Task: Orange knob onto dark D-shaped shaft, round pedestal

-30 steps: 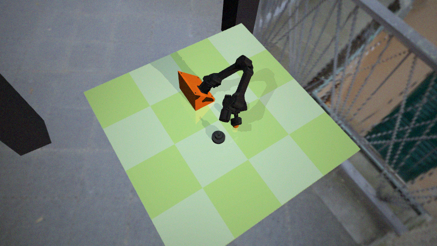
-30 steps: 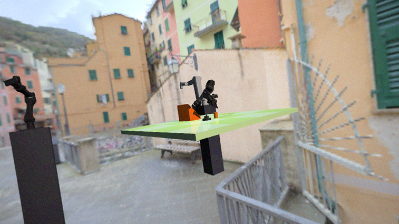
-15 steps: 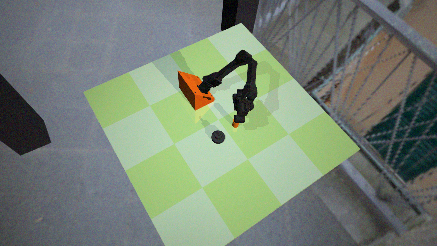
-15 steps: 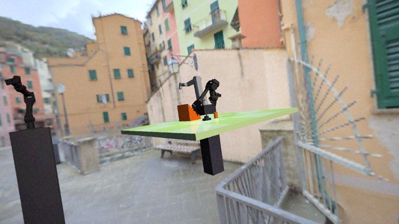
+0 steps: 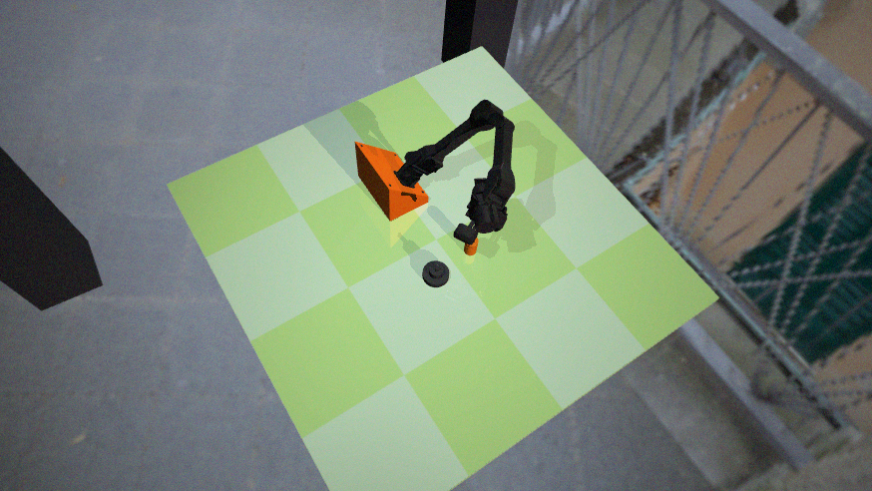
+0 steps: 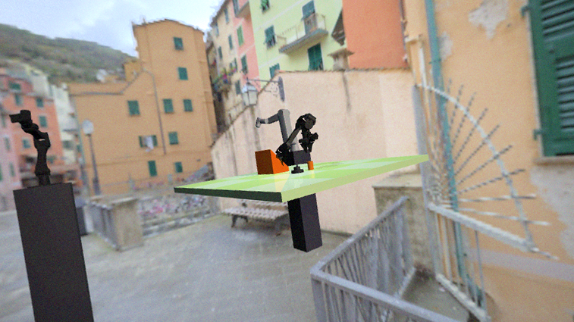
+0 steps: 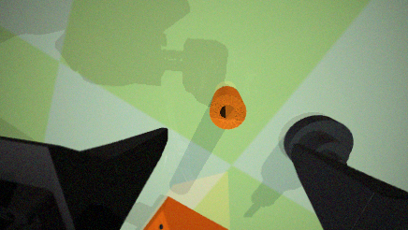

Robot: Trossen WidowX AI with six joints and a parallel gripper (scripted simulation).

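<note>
Right now my gripper tip is 9 cm above the orange knob. Also, from my gripper tip: dark round pedestal (3 cm ahead, 14 cm to the right, 9 cm below).
</note>
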